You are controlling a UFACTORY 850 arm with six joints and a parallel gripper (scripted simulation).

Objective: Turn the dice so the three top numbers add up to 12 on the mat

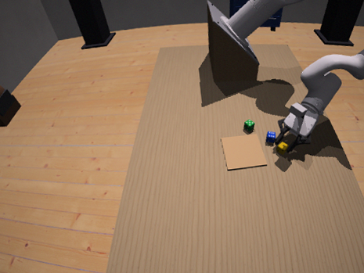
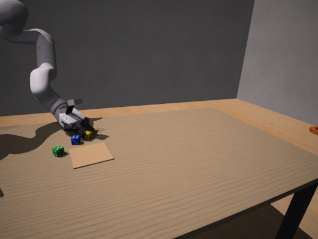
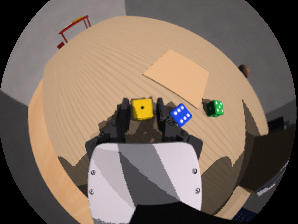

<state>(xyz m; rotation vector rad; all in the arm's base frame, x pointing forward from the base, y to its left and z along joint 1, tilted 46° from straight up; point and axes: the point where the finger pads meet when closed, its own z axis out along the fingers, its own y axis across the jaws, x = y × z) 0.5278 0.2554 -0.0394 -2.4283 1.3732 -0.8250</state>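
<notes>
Right now the yellow die is 1 cm ahead of my hand, 1 cm to the right of it and 2 cm below it. Round my hand: tan mat: 1 cm ahead, 15 cm to the right, 3 cm below; blue die: 4 cm behind, 4 cm to the right, 2 cm below; green die: 10 cm behind, 12 cm to the right, 2 cm below.
</notes>
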